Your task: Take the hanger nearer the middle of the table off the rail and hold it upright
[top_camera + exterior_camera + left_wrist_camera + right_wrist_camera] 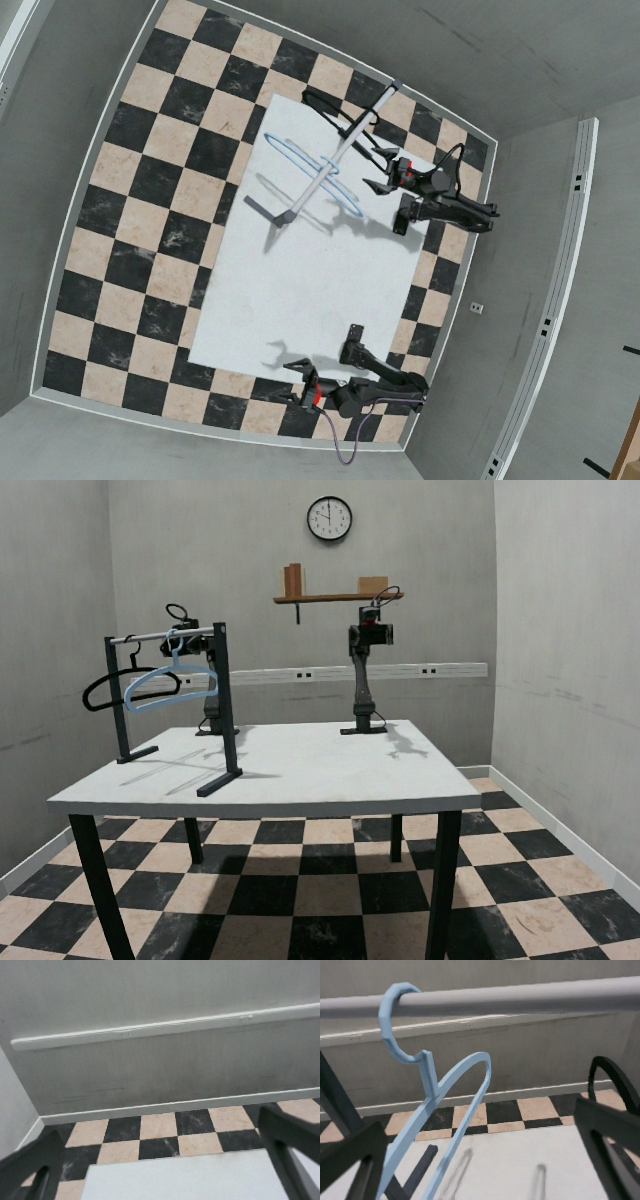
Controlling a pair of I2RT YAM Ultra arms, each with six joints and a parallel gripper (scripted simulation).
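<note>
The black hanger lies 60 mm ahead of my right hand, 120 mm to the right of it and 60 mm below it.
</note>
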